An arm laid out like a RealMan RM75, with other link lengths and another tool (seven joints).
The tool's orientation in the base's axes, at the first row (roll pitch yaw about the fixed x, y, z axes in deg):
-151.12 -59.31 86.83
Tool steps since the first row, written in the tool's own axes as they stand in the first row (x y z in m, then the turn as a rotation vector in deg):
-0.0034 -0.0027 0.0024 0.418 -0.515 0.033
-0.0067 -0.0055 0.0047 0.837 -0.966 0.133
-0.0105 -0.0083 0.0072 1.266 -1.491 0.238
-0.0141 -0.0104 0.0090 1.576 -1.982 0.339
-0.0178 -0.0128 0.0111 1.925 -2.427 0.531
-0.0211 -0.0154 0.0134 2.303 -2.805 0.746
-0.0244 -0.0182 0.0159 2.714 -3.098 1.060
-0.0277 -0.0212 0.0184 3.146 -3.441 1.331
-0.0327 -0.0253 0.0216 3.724 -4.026 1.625
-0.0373 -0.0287 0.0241 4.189 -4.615 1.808
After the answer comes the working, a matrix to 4 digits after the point.
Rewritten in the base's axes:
-0.0036 -0.0009 -0.0033 -0.465 0.050 0.472
-0.0072 -0.0018 -0.0065 -0.902 0.176 0.898
-0.0109 -0.0028 -0.0102 -1.407 0.284 1.350
-0.0137 -0.0040 -0.0136 -1.883 0.341 1.692
-0.0169 -0.0051 -0.0171 -2.357 0.505 2.016
-0.0203 -0.0060 -0.0203 -2.781 0.727 2.338
-0.0240 -0.0067 -0.0236 -3.170 1.074 2.624
-0.0279 -0.0076 -0.0268 -3.585 1.379 2.959
-0.0331 -0.0091 -0.0315 -4.223 1.688 3.469
-0.0374 -0.0108 -0.0358 -4.819 1.852 3.932

The tool's axes in the first row as the columns of a matrix, in the base's axes (rounded; the answer above uses it unrounded):
0.0282 0.8973 -0.4406
0.5096 0.3663 0.7785
0.8599 -0.2465 -0.4469

